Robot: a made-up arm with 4 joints.
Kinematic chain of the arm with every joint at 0, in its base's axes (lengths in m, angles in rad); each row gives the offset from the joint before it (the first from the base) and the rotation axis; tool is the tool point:
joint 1: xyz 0 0 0.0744 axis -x
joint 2: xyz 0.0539 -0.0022 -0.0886 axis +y
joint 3: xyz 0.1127 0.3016 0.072 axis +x
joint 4: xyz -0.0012 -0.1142 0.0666 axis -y
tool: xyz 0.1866 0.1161 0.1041
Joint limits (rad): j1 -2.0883..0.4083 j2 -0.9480..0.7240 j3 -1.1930..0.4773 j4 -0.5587..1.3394
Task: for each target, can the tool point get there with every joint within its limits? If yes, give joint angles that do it. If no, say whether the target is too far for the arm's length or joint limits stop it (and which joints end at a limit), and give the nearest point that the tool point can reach.
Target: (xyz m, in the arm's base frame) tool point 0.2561 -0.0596 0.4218
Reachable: yes | joints -1.0088 -0.3348 0.2290 0.0056
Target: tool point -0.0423 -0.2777 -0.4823
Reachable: no: joint limits stop it (at a limit: joint 1, joint 3) | nearest point -0.0021 -0.3164 0.0966 | short by 0.582 m
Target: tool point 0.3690 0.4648 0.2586
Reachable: yes | joints -0.5509 0.5933 -1.0598 0.2936
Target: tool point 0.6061 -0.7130 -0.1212
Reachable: no: too far | nearest point 0.2739 -0.3305 0.1857 | short by 0.592 m
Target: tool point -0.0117 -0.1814 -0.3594
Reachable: no: joint limits stop it (at a limit: joint 1, joint 3) | nearest point 0.0045 -0.3105 0.0973 | short by 0.475 m
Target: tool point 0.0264 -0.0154 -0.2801
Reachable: no: joint limits stop it (at a limit: joint 1, joint 2, joint 3, joint 4) | nearest point 0.3785 0.1686 -0.2295 | short by 0.400 m
